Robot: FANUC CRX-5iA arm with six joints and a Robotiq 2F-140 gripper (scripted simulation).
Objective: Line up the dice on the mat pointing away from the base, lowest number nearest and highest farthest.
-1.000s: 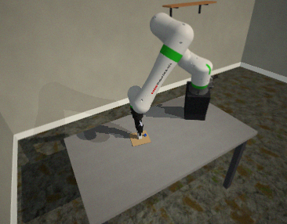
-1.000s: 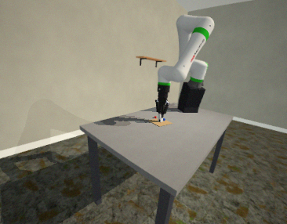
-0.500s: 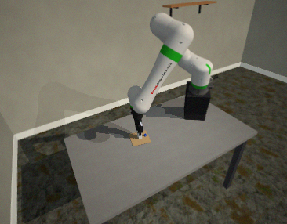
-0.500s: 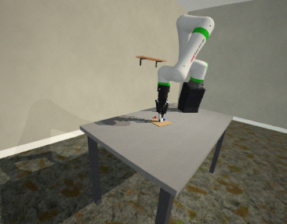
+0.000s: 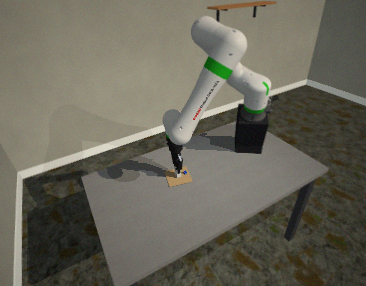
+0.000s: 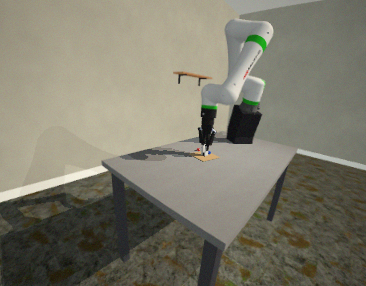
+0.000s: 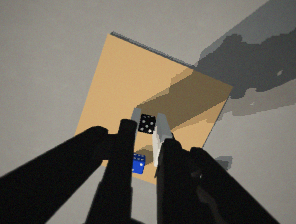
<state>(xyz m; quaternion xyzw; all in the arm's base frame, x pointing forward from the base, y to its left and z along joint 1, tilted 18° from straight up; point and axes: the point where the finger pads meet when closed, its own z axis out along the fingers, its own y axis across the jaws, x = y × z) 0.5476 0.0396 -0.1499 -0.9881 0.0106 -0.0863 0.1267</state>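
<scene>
Right now my hand is 30 mm above the black die. The rest, counted from my hand: blue die (50 mm behind, 30 mm below); red die (90 mm to the right, 40 mm behind, 30 mm below); tan mat (40 mm below).
</scene>
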